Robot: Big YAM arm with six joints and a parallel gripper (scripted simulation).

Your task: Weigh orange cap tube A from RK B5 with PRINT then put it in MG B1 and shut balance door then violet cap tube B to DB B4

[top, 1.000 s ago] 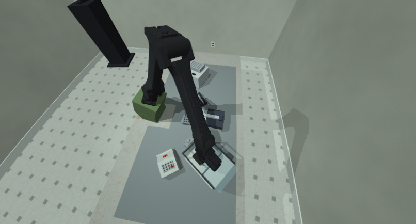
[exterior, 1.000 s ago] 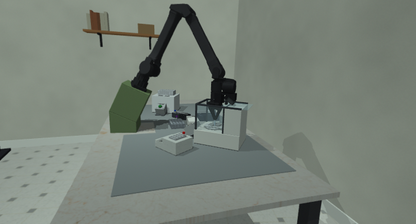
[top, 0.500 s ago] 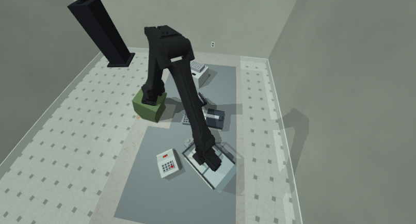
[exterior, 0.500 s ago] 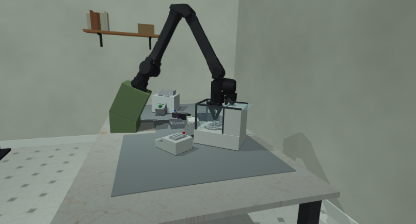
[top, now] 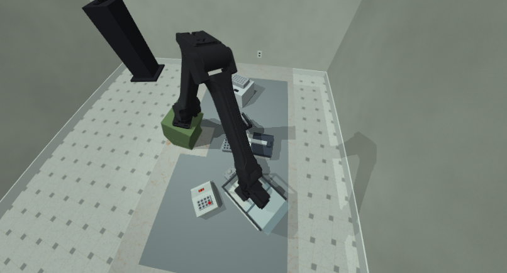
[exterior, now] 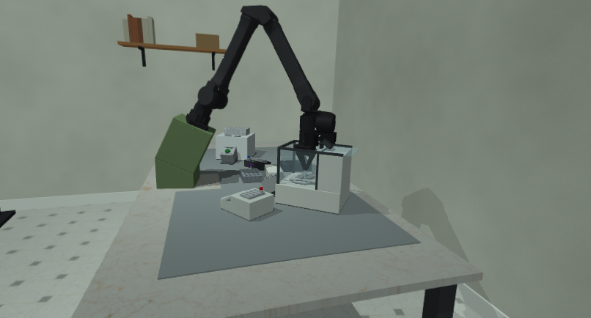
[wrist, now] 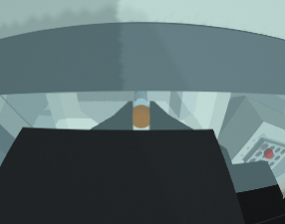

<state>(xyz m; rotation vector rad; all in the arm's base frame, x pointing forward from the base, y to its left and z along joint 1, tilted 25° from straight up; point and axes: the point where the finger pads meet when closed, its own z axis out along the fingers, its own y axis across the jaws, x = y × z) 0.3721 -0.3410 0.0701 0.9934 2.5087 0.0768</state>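
My hand is 1 cm to the right of the balance pan and 5 cm above it. From my hand the other things lie so: balance door: 6 cm ahead, 6 cm to the right, 8 cm above; then red-capped tube: 19 cm behind, 5 cm to the right, 6 cm below; then dry block DB: 23 cm behind, 3 cm to the right, 10 cm below.
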